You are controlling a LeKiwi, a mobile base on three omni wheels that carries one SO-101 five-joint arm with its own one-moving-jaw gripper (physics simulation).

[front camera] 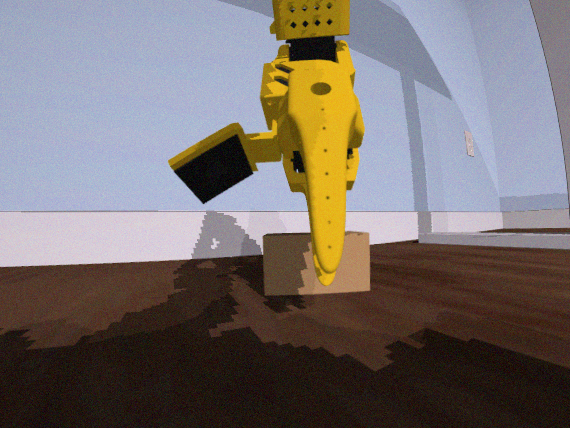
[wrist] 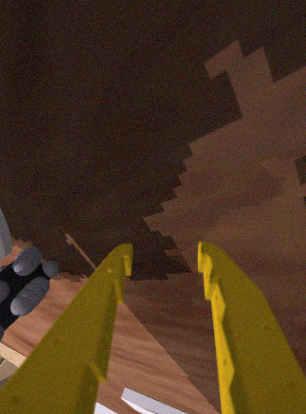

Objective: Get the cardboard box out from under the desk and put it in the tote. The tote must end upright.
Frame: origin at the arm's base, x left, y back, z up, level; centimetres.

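Seen in the pictures: hand, its tool point: (front camera: 328, 262) (wrist: 131, 255).
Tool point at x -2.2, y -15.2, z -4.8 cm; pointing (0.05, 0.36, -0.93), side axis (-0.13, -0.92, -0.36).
A point is followed by its place in that frame.
A plain tan cardboard box (front camera: 356, 262) {x -6.5, y -24.7, z -6.5 cm} stands on the floor near the wall in the front view, partly in shadow. The box does not show in the wrist view. My gripper (front camera: 327, 276) (wrist: 165, 245) is partly open and empty, with a V-shaped gap between its two yellow jaws in the wrist view. In the front view the jaws point down and their tips overlap the lower part of the box's front face. The gap between tips and box is hard to judge there. The tote does not show in either view.
A pale wall with a white baseboard (front camera: 100, 237) {x 30.1, y -41.4, z -4.6 cm} runs behind the box. A whitish rail (front camera: 500, 242) {x -43.8, y -44.7, z -8.1 cm} lies on the floor at the right, and a grey post (front camera: 557, 60) {x -50.2, y -33.7, z 24.4 cm} rises at the right edge. A roller wheel (wrist: 30, 280) shows at the wrist view's left.
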